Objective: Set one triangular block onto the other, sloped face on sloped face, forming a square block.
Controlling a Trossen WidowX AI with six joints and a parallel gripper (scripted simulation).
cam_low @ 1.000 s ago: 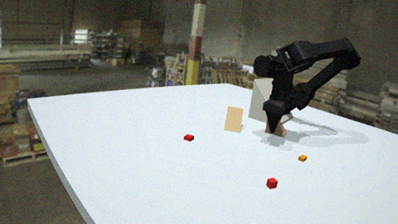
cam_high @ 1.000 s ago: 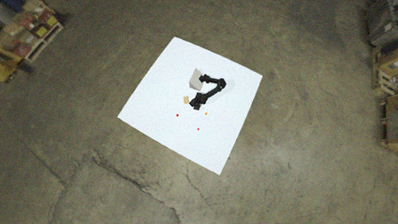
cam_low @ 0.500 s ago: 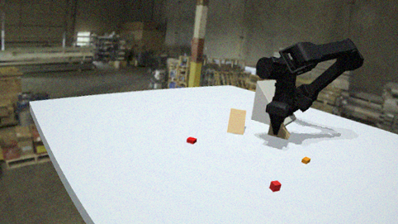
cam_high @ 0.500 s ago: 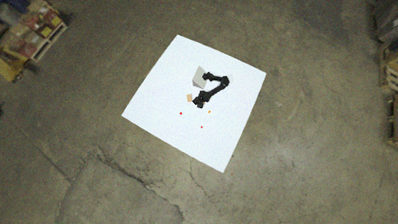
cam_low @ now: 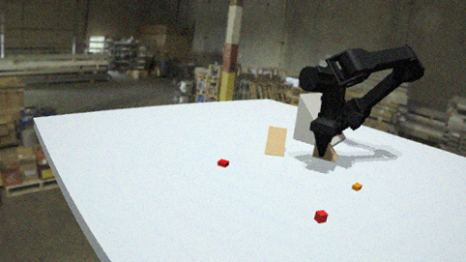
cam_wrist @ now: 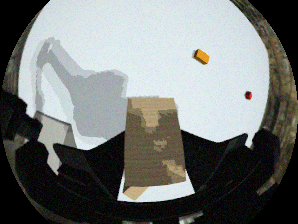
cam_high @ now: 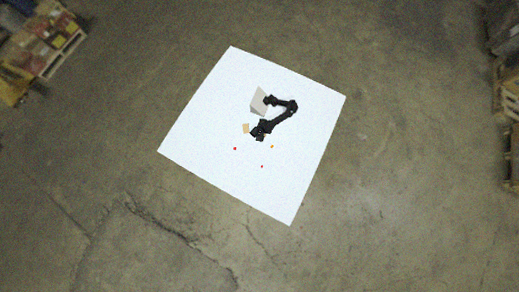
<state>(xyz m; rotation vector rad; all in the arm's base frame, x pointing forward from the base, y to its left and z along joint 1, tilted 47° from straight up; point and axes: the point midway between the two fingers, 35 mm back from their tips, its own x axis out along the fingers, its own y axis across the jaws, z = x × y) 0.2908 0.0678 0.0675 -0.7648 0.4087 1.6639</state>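
Right now the tan triangular block is 10 mm to the right of my gripper tip and 10 mm above it. From my gripper tip the other things lie so: orange cube (130 mm to the left, 50 mm ahead, 30 mm below).
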